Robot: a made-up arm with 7 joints.
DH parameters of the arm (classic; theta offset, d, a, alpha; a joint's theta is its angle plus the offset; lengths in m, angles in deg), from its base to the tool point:
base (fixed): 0 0 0 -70
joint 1: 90 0 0 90
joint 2: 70 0 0 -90
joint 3: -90 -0.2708 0.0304 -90
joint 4: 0 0 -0.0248 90
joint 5: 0 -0.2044 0 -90
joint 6: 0 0 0 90
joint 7: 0 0 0 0
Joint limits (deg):
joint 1: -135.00..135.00
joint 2: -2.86..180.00
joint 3: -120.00..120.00
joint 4: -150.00..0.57
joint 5: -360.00..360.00
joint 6: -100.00..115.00
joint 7: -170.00..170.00
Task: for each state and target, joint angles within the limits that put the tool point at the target. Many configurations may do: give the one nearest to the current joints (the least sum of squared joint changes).
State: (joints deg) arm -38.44 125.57 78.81 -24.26 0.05 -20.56 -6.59
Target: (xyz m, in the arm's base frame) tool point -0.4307 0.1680 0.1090
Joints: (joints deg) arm -84.14 163.38 89.59 -27.17 0.05 -20.56 -6.59
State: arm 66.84 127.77 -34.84 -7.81 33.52 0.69 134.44
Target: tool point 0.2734 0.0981 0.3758
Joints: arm 40.14 172.56 -34.69 0.54 33.52 0.69 134.44
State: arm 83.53 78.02 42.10 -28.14 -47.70 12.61 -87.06
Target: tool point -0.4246 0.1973 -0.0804
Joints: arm 82.24 32.88 33.50 -27.02 -47.70 12.61 -87.06
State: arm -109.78 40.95 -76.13 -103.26 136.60 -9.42 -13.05
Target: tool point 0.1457 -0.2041 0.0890
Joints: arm -118.08 31.02 -71.24 -127.44 136.60 -9.42 -13.05
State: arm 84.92 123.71 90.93 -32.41 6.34 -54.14 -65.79
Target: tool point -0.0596 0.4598 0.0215
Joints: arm 61.69 80.36 51.28 -41.65 6.34 -54.14 -65.79
